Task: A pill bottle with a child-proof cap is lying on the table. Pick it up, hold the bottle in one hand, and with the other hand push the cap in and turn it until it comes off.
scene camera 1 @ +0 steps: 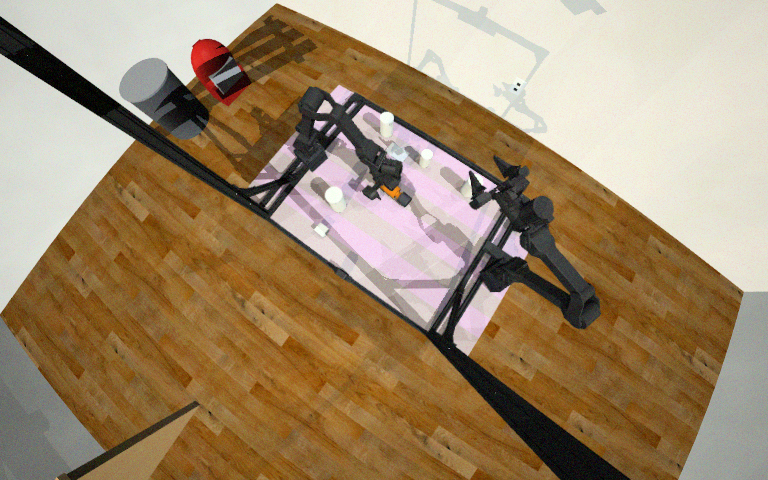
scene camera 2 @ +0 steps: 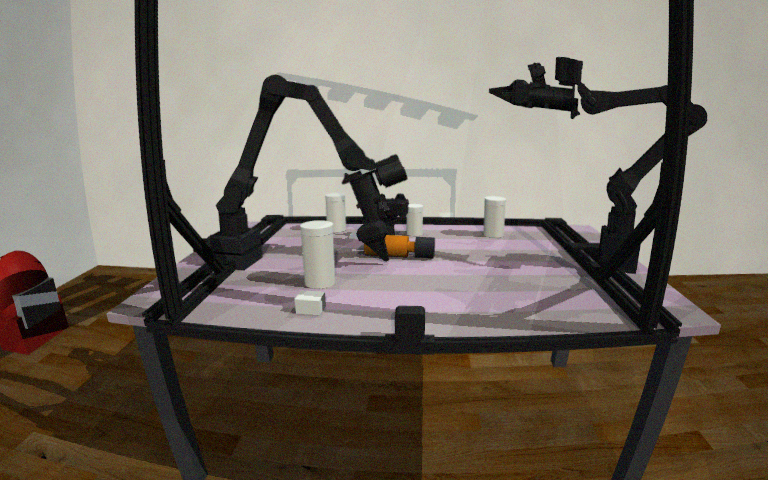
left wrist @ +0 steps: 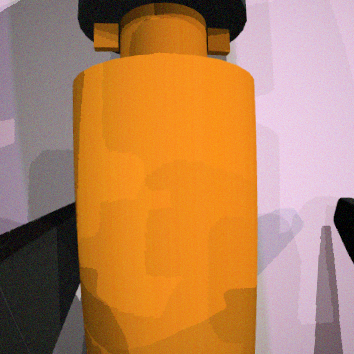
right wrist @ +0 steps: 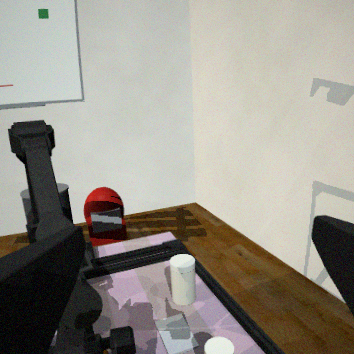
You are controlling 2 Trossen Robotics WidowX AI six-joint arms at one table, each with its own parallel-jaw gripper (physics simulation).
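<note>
The orange pill bottle (scene camera 1: 391,190) (scene camera 2: 397,245) (left wrist: 170,150) lies on its side on the table. Its dark cap (scene camera 1: 404,198) (scene camera 2: 425,247) (left wrist: 227,12) is on the neck end, pointing right in scene camera 2. My left gripper (scene camera 1: 385,187) (scene camera 2: 385,249) (left wrist: 219,209) is open, low over the bottle's body, with a finger on each side. In the left wrist view the bottle is close to the left finger and hides its tip; a gap shows to the right finger. My right gripper (scene camera 1: 484,167) (scene camera 2: 491,90) (right wrist: 198,232) is open and empty, high above the table's right side.
Several white cylinders (scene camera 1: 386,124) (scene camera 2: 318,254) (right wrist: 183,280) stand around the table. A white block (scene camera 1: 321,229) (scene camera 2: 309,303) lies near the front left. A clear flat piece (scene camera 1: 396,151) (right wrist: 177,334) lies behind the bottle. Black frame rails (scene camera 2: 271,341) edge the table.
</note>
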